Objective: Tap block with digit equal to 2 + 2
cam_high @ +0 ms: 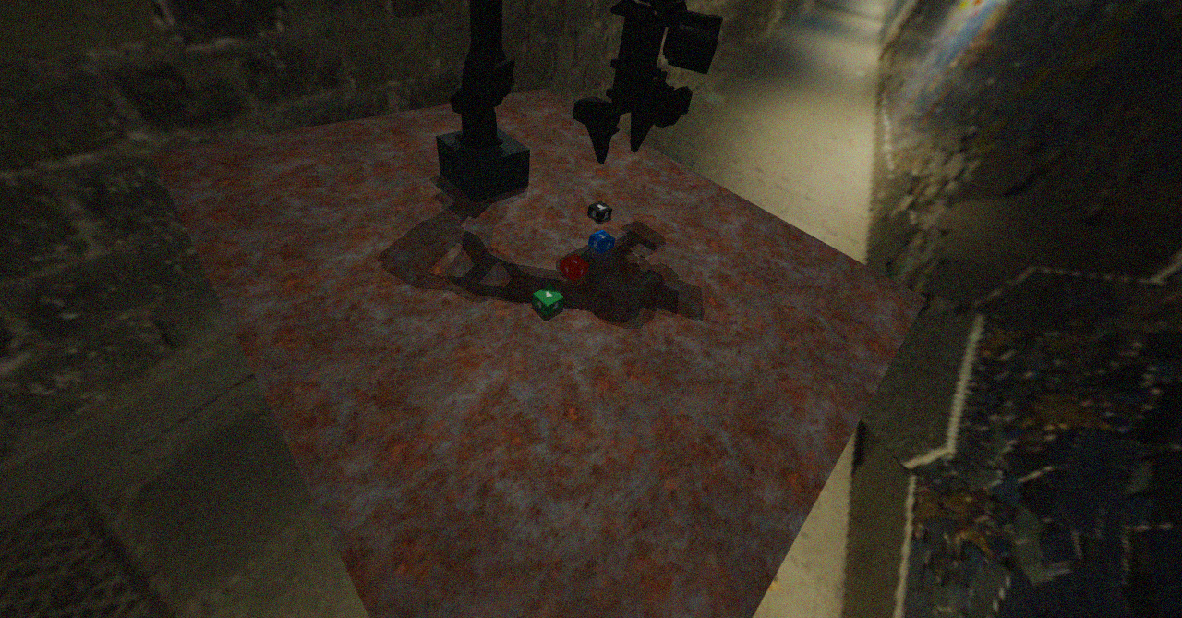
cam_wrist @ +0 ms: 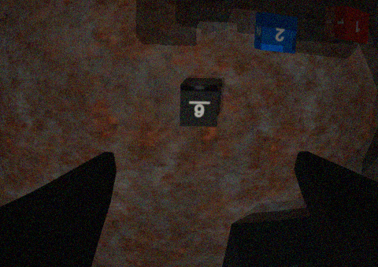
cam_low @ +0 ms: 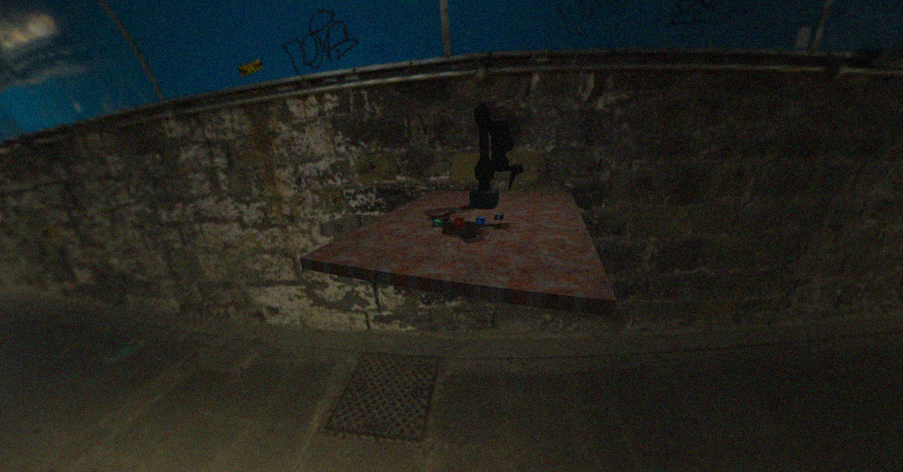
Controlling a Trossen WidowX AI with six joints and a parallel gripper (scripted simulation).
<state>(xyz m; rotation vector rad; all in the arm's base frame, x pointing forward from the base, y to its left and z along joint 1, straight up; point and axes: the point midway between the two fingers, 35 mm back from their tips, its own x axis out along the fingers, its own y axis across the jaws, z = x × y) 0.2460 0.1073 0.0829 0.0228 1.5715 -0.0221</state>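
My gripper tip is 240 mm to the left of the green block, 120 mm above it and 100 mm short of it. Round my gripper tip: blue block (120 mm below, 70 mm to the right, 50 mm ahead); then black block (120 mm below, 10 mm behind); then red block (160 mm to the right, 120 mm below, 70 mm ahead).
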